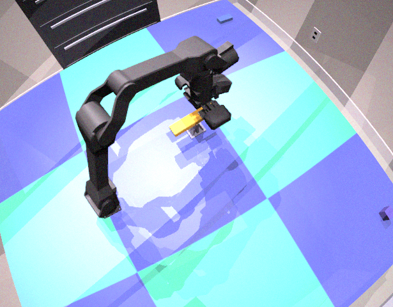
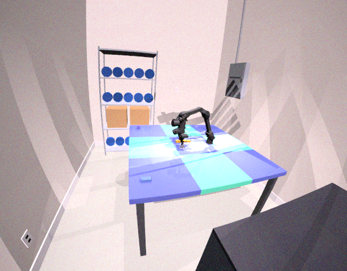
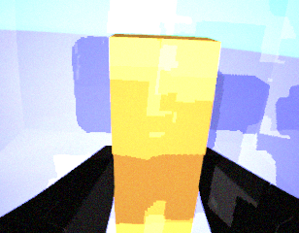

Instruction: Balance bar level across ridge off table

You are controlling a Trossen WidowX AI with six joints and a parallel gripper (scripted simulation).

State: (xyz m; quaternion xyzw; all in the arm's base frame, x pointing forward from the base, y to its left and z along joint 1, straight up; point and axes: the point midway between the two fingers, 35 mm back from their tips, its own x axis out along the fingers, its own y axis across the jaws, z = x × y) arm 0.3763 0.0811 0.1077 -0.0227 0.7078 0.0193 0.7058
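The orange bar lies 30 mm behind my gripper tip. The rest, counted from my gripper tip: small purple cube (360 mm ahead, 580 mm to the right, 60 mm below); then small blue block (360 mm ahead, 420 mm to the left, 70 mm below).
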